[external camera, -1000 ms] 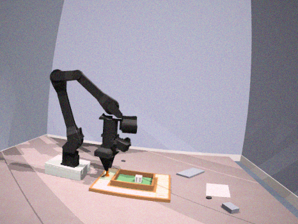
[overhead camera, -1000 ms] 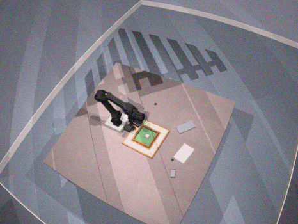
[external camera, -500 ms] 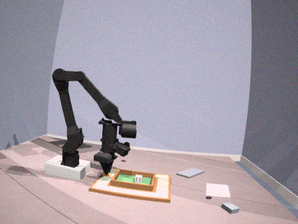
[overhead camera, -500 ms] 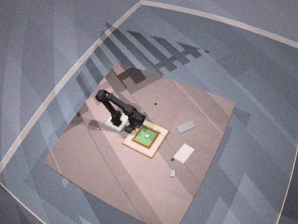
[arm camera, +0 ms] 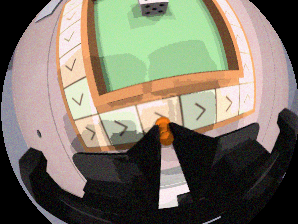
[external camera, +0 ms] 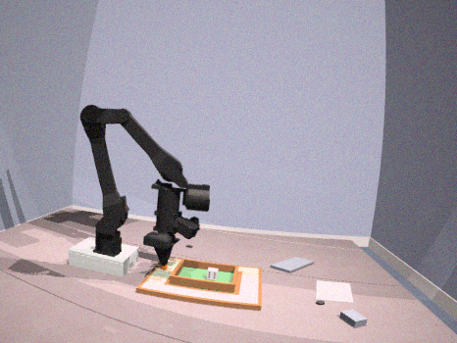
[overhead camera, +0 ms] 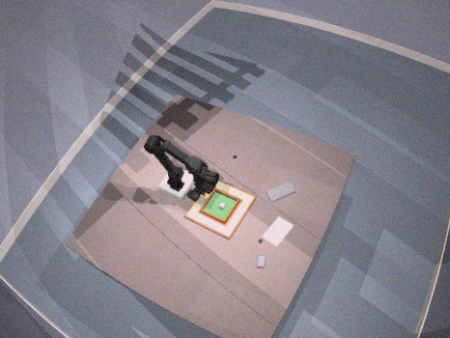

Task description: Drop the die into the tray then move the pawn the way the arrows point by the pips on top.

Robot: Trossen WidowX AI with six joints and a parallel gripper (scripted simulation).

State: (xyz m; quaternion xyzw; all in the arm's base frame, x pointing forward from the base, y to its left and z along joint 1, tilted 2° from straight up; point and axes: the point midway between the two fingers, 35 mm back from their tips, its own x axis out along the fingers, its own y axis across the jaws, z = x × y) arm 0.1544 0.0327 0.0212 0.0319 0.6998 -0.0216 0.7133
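Right now my gripper tip is 130 mm short of the white die and 20 mm to the left of it. Also, from my gripper tip: grey flat plate 360 mm ahead, 210 mm to the left, 20 mm below; then white sheet 460 mm ahead, 10 mm to the right, 20 mm below; then orange pawn 10 mm above.
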